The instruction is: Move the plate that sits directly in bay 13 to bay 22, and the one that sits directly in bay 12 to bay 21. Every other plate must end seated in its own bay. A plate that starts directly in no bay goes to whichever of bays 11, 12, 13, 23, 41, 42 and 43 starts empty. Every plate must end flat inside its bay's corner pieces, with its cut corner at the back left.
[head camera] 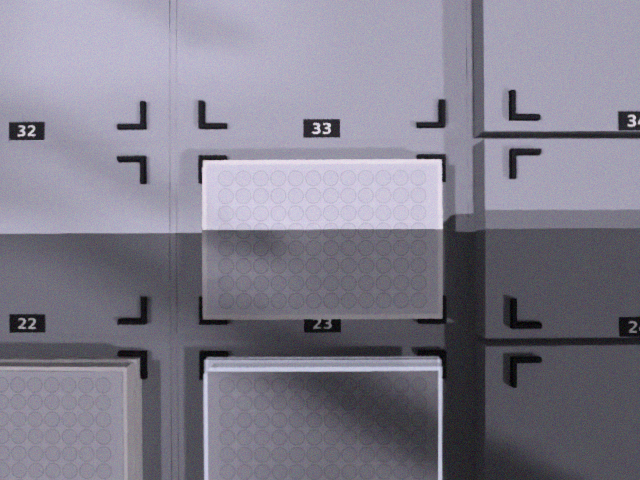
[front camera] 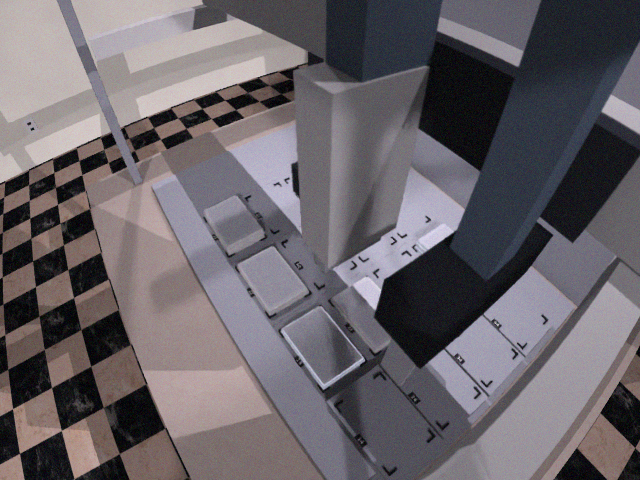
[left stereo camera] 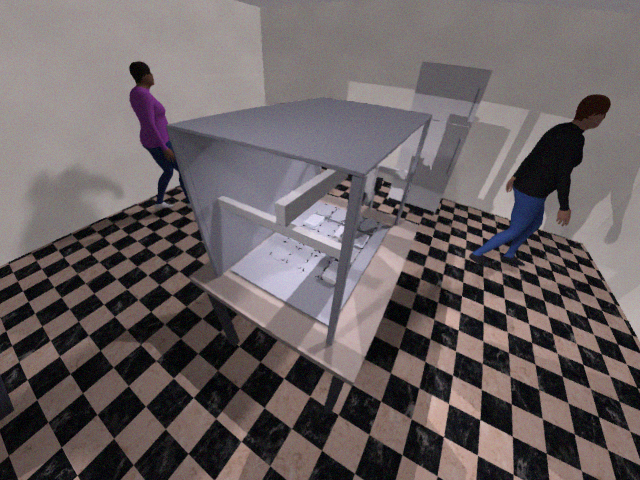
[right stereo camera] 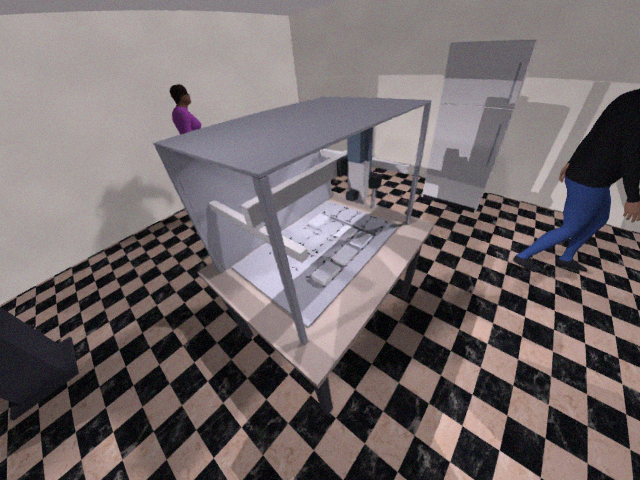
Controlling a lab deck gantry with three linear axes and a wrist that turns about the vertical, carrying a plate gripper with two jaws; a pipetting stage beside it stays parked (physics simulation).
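Pixels of known places: gripper, fingertip midpoint: (left stereo camera: 362, 206) (right stereo camera: 364, 204); robot's base, origin of the base link: (front camera: 205, 218) (right stereo camera: 324, 286).
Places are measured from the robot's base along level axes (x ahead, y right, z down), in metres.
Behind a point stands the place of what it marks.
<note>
The plate gripper (front camera: 429, 330) @[x 0.522, y -0.105, z -0.157 m] (right stereo camera: 373, 198) @[x 0.522, y -0.105, z -0.157 m] hangs above the right part of the deck. Its dark body hides the jaws in the front view, so their opening cannot be read. Pale plates stand in bay 11 (front camera: 235, 224) @[x 0.082, y -0.043, z -0.027 m], in bay 12 (front camera: 272, 280) @[x 0.237, y -0.040, z -0.015 m] (head camera: 56, 428) @[x 0.253, y -0.052, z -0.014 m] and in bay 13 (front camera: 323, 346) @[x 0.398, y -0.042, z -0.014 m] (head camera: 323, 426) @[x 0.392, y -0.053, z -0.014 m]. Another plate (front camera: 361, 310) @[x 0.381, y -0.136, z -0.014 m] (head camera: 323, 240) @[x 0.393, y -0.149, z -0.014 m] lies flat inside the corner pieces of bay 23. A further white plate (front camera: 436, 236) @[x 0.347, y -0.362, z -0.027 m] shows partly behind the gripper body, toward the back right. The corner pieces showing in bay 22 hold no plate. Cut corners cannot be made out.
The pale pipetting stage (front camera: 356, 165) (right stereo camera: 358, 180) stands beside the gripper, over the deck's middle. The raised bays of column four (front camera: 392, 408) @[x 0.547, y -0.066, z -0.014 m] lie right of the plates. A frame post (front camera: 98, 87) @[x -0.247, y 0.103, z -0.277 m] (right stereo camera: 281, 258) @[x -0.266, y 0.116, z -0.465 m] rises at the deck's edge. Two people stand outside the enclosure.
</note>
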